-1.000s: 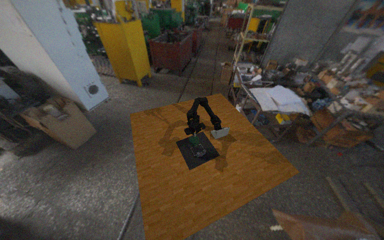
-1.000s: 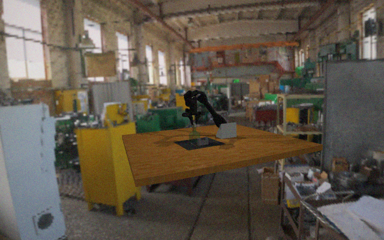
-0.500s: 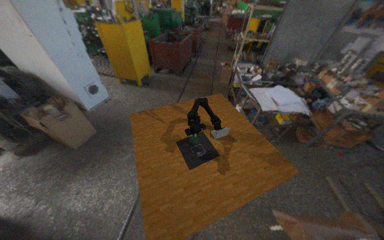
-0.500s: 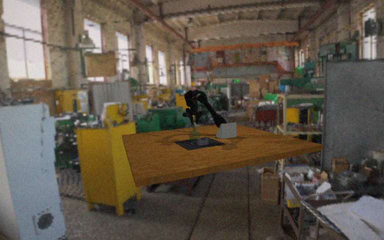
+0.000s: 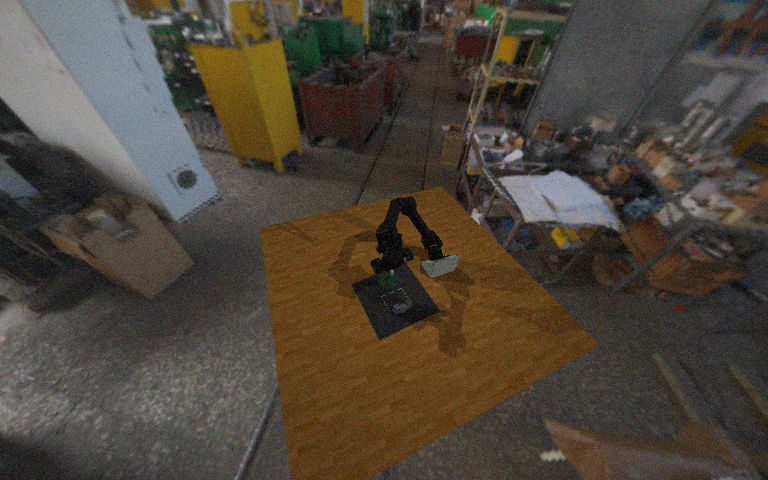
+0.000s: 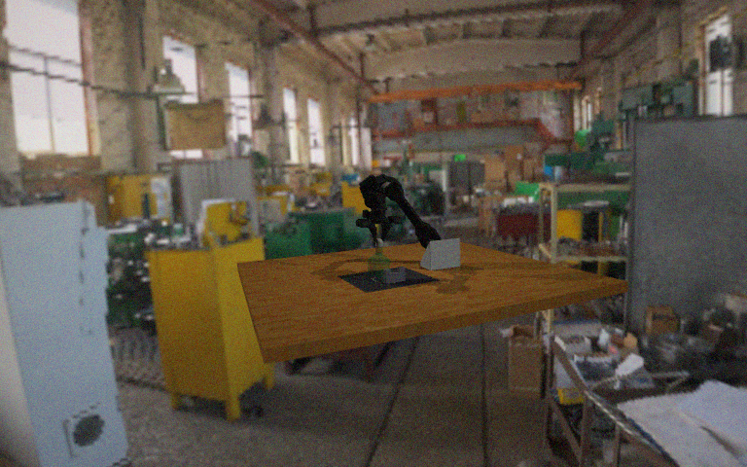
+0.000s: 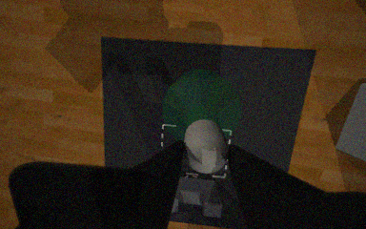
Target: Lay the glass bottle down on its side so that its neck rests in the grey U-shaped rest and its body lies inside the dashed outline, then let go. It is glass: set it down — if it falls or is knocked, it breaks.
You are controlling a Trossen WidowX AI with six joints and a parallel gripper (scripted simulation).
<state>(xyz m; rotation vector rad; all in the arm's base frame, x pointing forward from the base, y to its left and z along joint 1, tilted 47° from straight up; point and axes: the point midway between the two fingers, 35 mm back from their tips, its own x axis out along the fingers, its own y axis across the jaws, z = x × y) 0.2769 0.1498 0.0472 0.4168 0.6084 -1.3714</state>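
Right now the green glass bottle is 1 cm to the right of my gripper tip and 5 cm below it. Round my gripper tip: dark mat (1 cm behind, 5 cm to the left, 15 cm below).
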